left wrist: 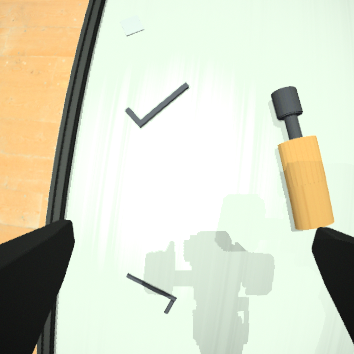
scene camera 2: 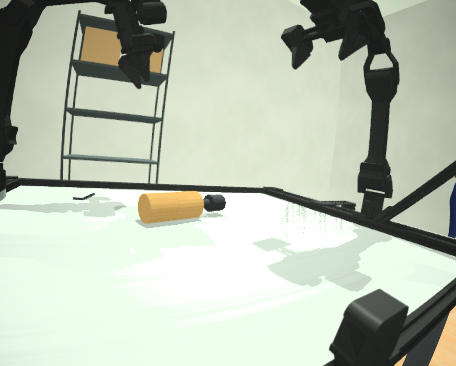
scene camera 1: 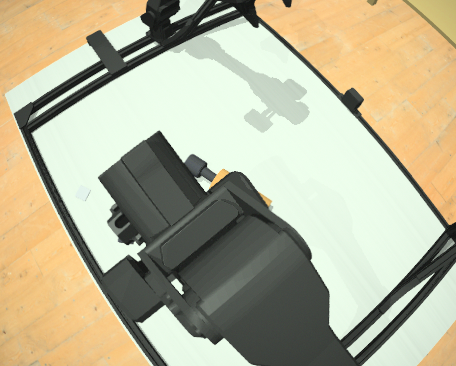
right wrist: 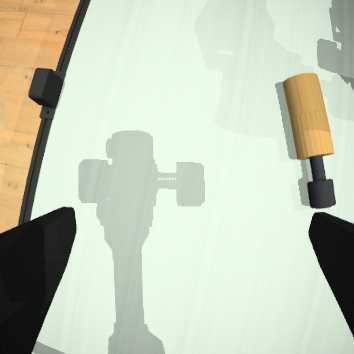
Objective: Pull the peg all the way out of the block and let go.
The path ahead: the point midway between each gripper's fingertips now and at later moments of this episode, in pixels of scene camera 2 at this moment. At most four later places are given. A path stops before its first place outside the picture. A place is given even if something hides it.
My left gripper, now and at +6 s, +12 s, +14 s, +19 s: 143, 85; 143, 85; 168, 140; 170, 164; 168, 163
My right gripper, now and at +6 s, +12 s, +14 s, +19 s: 315, 63; 315, 63; 234, 135; 223, 155; 224, 155
